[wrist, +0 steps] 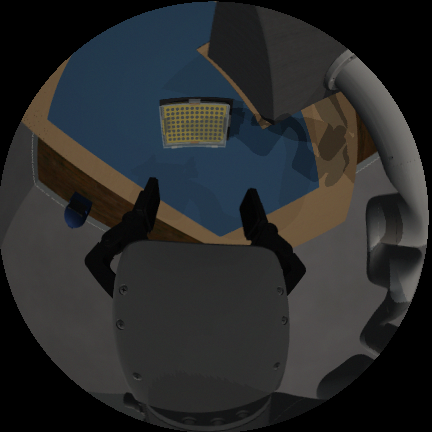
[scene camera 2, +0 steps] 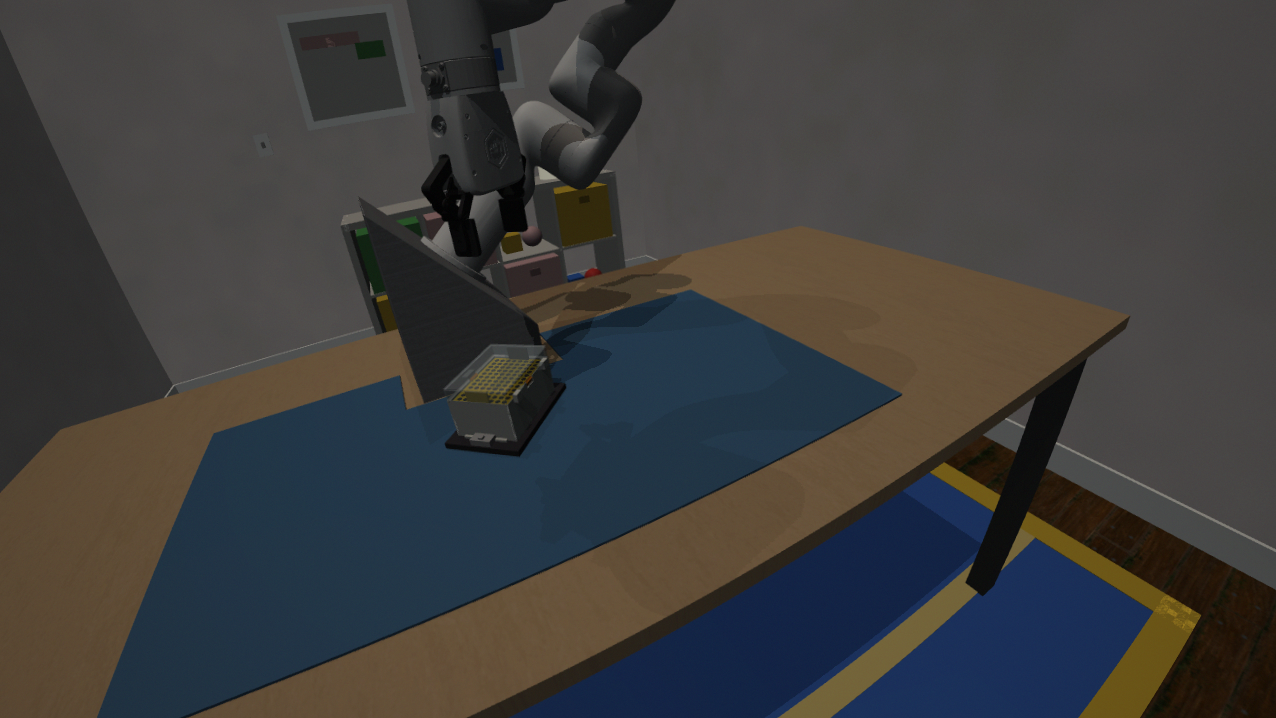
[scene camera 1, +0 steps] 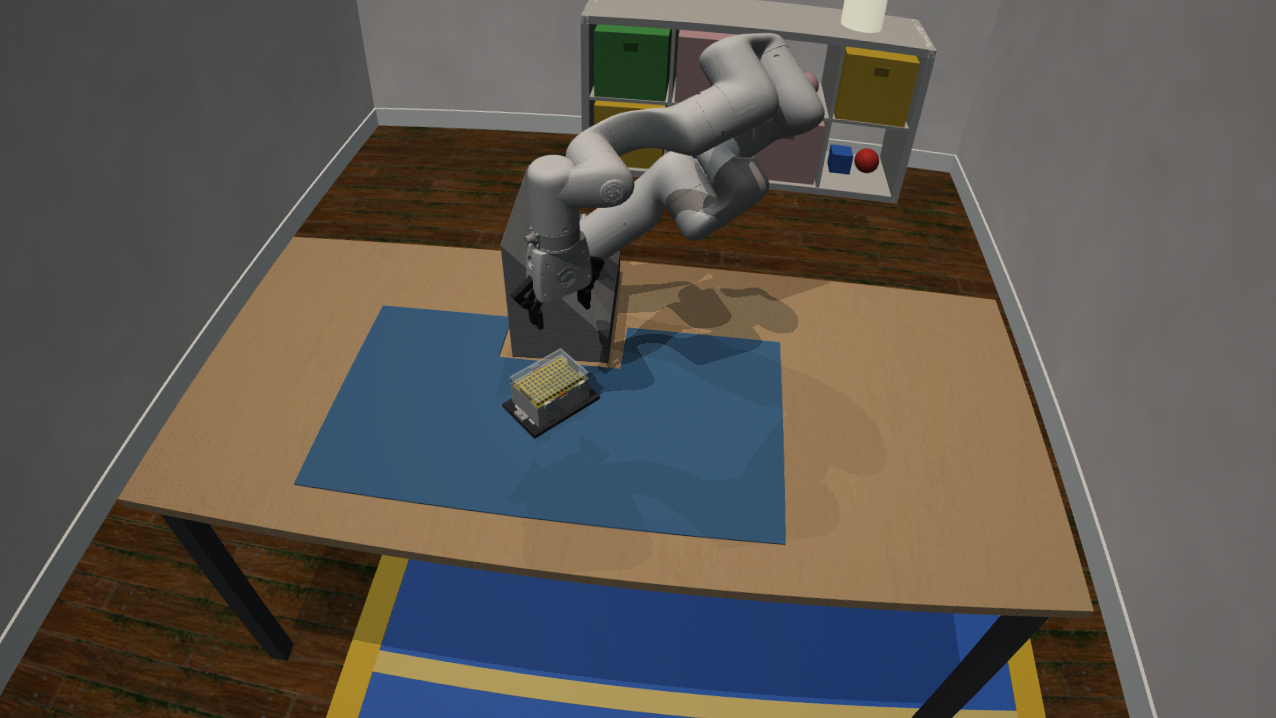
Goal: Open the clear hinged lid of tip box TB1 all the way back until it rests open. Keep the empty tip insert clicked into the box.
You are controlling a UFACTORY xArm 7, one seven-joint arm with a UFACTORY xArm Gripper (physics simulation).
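Seen in the pictures: gripper, fingertip midpoint: (wrist: 201, 192) (scene camera 2: 494, 242) (scene camera 1: 560, 314); arm's base, link origin: (scene camera 2: 452, 262).
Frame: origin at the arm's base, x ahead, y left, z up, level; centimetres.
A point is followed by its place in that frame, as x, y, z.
Observation:
The tip box TB1 (scene camera 1: 549, 388) {32.2, -4.4, -7.2} (scene camera 2: 499, 392) {35.2, -6.9, -7.2} (wrist: 195, 124) {28.3, -4.5, -7.2} stands upright on a dark base plate (scene camera 1: 537, 431) {36.6, -6.7, -14.1} (scene camera 2: 486, 447) {34.2, -10.0, -14.1} on the blue mat. Its clear lid (scene camera 1: 575, 359) {25.0, -0.1, -7.2} (scene camera 2: 522, 350) {27.1, -0.3, -7.2} is down over the top of the box. The yellow tip insert (scene camera 1: 548, 382) {28.7, -4.9, -9.2} (scene camera 2: 497, 379) {28.3, -4.9, -9.2} (wrist: 194, 123) {28.6, -4.5, -9.2} with its grid of holes shows through the lid and sits level in the box. My gripper (scene camera 1: 561, 309) {29.6, -1.8, 8.2} (scene camera 2: 489, 227) {29.6, -1.8, 8.2} (wrist: 201, 192) {29.6, -1.8, 8.2} is open and empty. It hangs above the box, apart from it, toward the pedestal side in scene camera 1.
The grey wedge-shaped pedestal (scene camera 1: 562, 334) {16.6, -2.7, -8.2} (scene camera 2: 437, 312) {16.2, -7.7, -2.3} (wrist: 240, 55) {16.1, -8.2, -0.2} stands close behind the box. The blue mat (scene camera 1: 401, 428) {35.5, -32.8, -14.9} (scene camera 2: 339, 509) {32.5, -27.8, -14.9} (wrist: 125, 75) {28.5, -25.1, -14.9} lies on the wooden table (scene camera 1: 901, 446) {40.1, 62.1, -15.2} (scene camera 2: 803, 276) {23.1, 64.4, -15.3}. A shelf unit (scene camera 1: 758, 19) with coloured bins stands by the back wall.

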